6 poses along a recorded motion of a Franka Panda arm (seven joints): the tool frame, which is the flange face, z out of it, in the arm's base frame.
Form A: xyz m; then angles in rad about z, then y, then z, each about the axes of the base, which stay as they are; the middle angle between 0 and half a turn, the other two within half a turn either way.
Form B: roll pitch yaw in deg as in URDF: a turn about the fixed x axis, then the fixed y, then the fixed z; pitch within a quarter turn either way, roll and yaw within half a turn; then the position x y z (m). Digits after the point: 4 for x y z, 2 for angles.
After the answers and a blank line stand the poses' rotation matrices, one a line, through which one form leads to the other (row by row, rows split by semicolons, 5 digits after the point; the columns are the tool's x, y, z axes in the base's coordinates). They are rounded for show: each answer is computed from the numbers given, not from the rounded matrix.
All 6 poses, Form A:
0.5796, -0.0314, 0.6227, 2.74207, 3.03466, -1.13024
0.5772, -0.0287, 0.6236, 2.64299, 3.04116, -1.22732
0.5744, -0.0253, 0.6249, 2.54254, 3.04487, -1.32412
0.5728, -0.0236, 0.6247, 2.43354, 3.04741, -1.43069
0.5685, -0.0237, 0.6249, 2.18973, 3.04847, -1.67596
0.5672, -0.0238, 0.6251, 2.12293, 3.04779, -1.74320
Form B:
177.61, -5.64, -41.75, 0.5796, -0.0314, 0.6227
177.24, -5.05, -41.63, 0.5772, -0.0287, 0.6236
176.87, -4.57, -41.42, 0.5744, -0.0253, 0.6249
176.48, -4.10, -41.28, 0.5728, -0.0236, 0.6247
175.65, -3.09, -41.37, 0.5685, -0.0237, 0.6249
175.42, -2.82, -41.40, 0.5672, -0.0238, 0.6251

0.74245 -0.66835 0.04551; -0.66264 -0.74269 -0.09654; 0.09832 0.04152 -0.99429
0.74454 -0.66672 0.03377; -0.66175 -0.74376 -0.09441; 0.08806 0.04795 -0.99496
0.74751 -0.66383 0.02358; -0.65944 -0.74590 -0.09365; 0.07976 0.05445 -0.99533
0.74959 -0.66177 0.01313; -0.65803 -0.74721 -0.09312; 0.07144 0.06116 -0.99557
0.74936 -0.66209 -0.00976; -0.65996 -0.74559 -0.09247; 0.05395 0.07574 -0.99567
0.74920 -0.66215 -0.01607; -0.66052 -0.74512 -0.09228; 0.04913 0.07975 -0.99560

